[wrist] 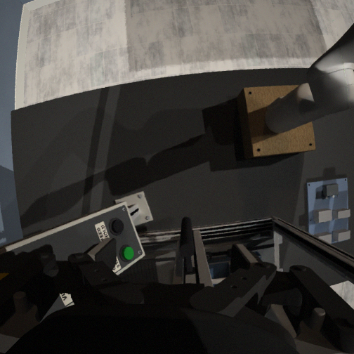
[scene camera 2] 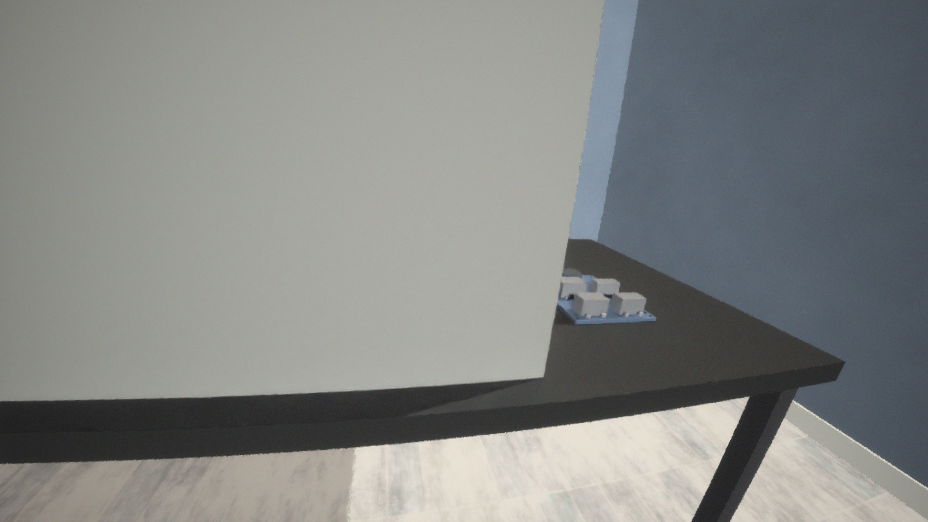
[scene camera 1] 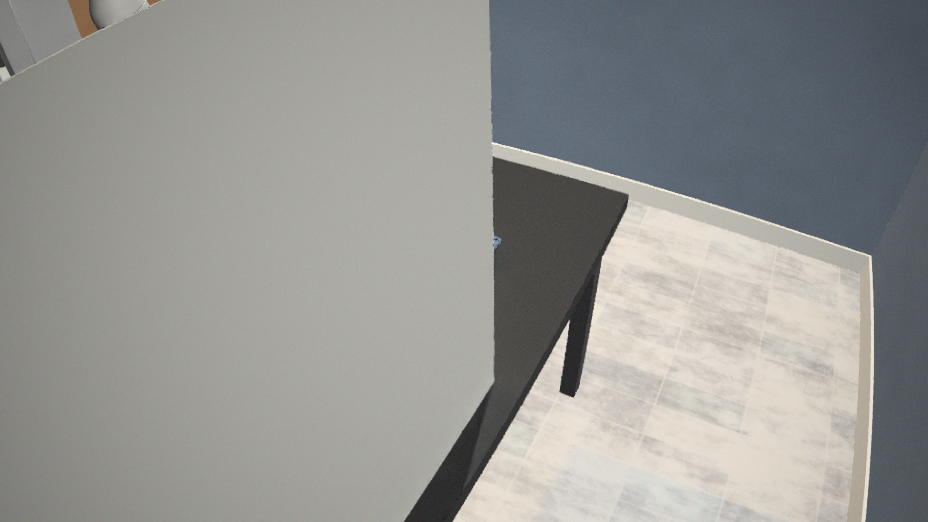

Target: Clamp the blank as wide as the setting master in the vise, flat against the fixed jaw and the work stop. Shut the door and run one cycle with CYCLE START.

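In the wrist view my gripper (wrist: 172, 254) is open and empty, its fingers spread above the machine. The green CYCLE START button (wrist: 128, 253) on the control panel (wrist: 75, 237) lies close by the left fingertip. A dark upright bar handle (wrist: 186, 235) stands between the fingers. Through the enclosure's opening part of a bluish fixture (wrist: 218, 270) shows; the vise jaws and work stop are not clear. Several grey blocks (wrist: 330, 190) (scene camera 2: 591, 303) sit on the blue plate (wrist: 313, 192) (scene camera 2: 613, 320). I cannot tell which is the setting master, or how far the door stands open.
A large pale panel (scene camera 1: 259, 259) (scene camera 2: 259, 194) blocks most of both scene views. The wooden base block (wrist: 255, 135) carries the arm at upper right in the wrist view. The black FEED HOLD button (wrist: 116, 226) is beside the green one. The dark table (scene camera 1: 551, 214) (scene camera 2: 700, 344) bears the machine.
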